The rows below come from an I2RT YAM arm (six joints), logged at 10 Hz.
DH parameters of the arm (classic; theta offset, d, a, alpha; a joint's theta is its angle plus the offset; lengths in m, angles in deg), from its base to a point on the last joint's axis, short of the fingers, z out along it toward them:
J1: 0 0.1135 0.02 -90
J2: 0 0 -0.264 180
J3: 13.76 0 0.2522 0
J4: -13.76 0 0.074 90
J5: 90 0 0 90
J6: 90 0.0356 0 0
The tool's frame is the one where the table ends.
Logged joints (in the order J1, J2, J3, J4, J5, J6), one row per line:
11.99 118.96 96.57 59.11 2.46 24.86
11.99 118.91 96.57 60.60 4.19 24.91
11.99 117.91 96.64 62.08 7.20 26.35
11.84 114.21 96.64 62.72 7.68 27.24
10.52 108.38 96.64 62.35 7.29 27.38
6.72 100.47 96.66 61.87 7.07 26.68
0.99 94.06 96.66 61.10 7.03 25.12
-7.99 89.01 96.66 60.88 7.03 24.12
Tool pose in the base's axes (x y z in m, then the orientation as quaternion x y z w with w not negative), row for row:
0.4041 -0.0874 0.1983 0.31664 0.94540 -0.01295 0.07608
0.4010 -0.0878 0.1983 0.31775 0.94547 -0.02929 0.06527
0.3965 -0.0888 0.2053 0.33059 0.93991 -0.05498 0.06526
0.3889 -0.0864 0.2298 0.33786 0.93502 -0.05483 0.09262
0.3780 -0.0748 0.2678 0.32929 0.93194 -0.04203 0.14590
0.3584 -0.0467 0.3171 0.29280 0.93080 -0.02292 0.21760
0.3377 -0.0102 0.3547 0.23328 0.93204 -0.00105 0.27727
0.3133 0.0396 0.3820 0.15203 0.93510 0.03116 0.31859
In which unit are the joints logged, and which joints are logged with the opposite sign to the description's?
The joints are logged in degrees. Opposite sign: J1, J4.
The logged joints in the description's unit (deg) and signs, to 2 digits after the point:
-11.99 118.96 96.57 -59.11 2.46 24.86
-11.99 118.91 96.57 -60.60 4.19 24.91
-11.99 117.91 96.64 -62.08 7.20 26.35
-11.84 114.21 96.64 -62.72 7.68 27.24
-10.52 108.38 96.64 -62.35 7.29 27.38
-6.72 100.47 96.66 -61.87 7.07 26.68
-0.99 94.06 96.66 -61.10 7.03 25.12
7.99 89.01 96.66 -60.88 7.03 24.12

